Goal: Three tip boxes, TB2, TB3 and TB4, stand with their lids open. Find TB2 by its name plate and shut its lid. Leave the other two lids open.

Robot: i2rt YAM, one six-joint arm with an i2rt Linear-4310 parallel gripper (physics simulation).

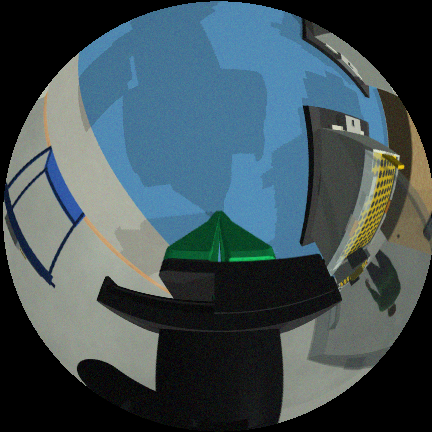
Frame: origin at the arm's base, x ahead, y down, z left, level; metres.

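Where they show: gripper, fingertip midpoint: (pixel 218 216).
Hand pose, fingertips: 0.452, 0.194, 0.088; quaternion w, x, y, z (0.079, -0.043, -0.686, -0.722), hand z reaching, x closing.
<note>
Things, the pixels of their top centre, and the offset from my fingertips, as dx, dy, dz. "pt": a spot on its surface instead. Level surfaces: height alone.
- blue surface, its level: dy -0.001
- dark grey tip box, middle of its top: (pixel 382 216) -0.150, -0.067, -0.022
- yellow perforated tip rack, surface spot: (pixel 376 210) pt -0.067, -0.083, -0.056
- small white plate, surface spot: (pixel 353 124) pt -0.130, -0.019, -0.089
My gripper (pixel 218 216) is shut and empty, its green fingertips meeting over the blue surface (pixel 245 110). A dark grey tip box (pixel 337 190) with a black edge stands to the right of the fingers, apart from them. A yellow perforated tip rack (pixel 376 210) shows along its right side, with a clear, pale rim. A small white plate (pixel 353 124) with a dark mark is at its upper end; the mark is too small to read. Part of another dark box (pixel 325 42) with white plates shows at the upper right. Which box is TB2 cannot be told. A third box does not show.
A blue-barred frame with a blue panel (pixel 65 192) stands at the left, beyond the pale strip and its orange edge line. A dark brown band and a tan surface (pixel 421 200) lie at the far right. A figure in green (pixel 386 282) shows at the lower right.
</note>
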